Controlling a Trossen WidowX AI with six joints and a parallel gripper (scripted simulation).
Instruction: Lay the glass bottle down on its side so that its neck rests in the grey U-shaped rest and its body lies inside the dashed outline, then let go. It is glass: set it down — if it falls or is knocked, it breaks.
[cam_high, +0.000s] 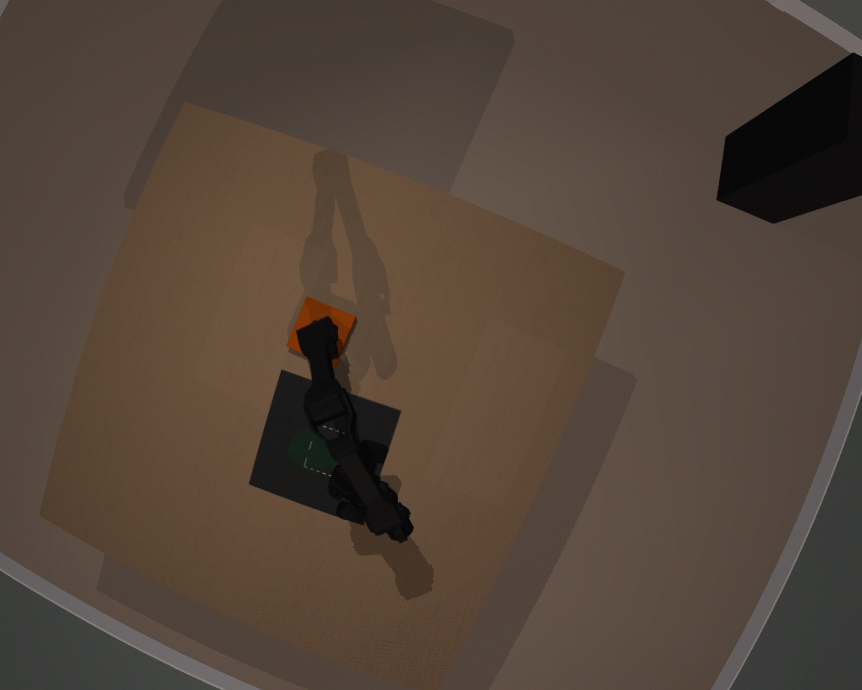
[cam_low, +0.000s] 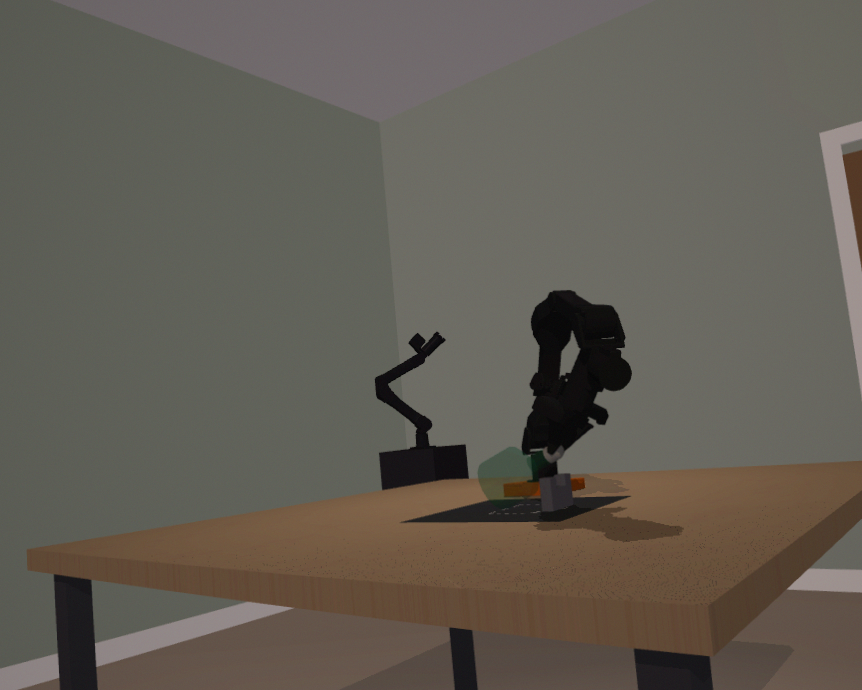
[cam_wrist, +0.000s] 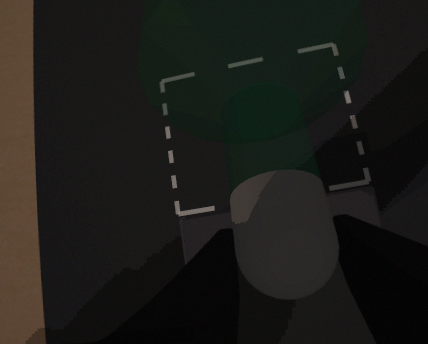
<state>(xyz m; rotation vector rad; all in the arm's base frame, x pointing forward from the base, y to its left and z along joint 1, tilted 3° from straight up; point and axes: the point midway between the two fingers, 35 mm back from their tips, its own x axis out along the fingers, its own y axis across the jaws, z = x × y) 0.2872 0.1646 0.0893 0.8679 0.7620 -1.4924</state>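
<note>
Now: the black mat 8 cm to the right of my gripper tip and 10 cm below it. Round my gripper tip: green glass bottle (5 cm to the right, 2 cm below).
</note>
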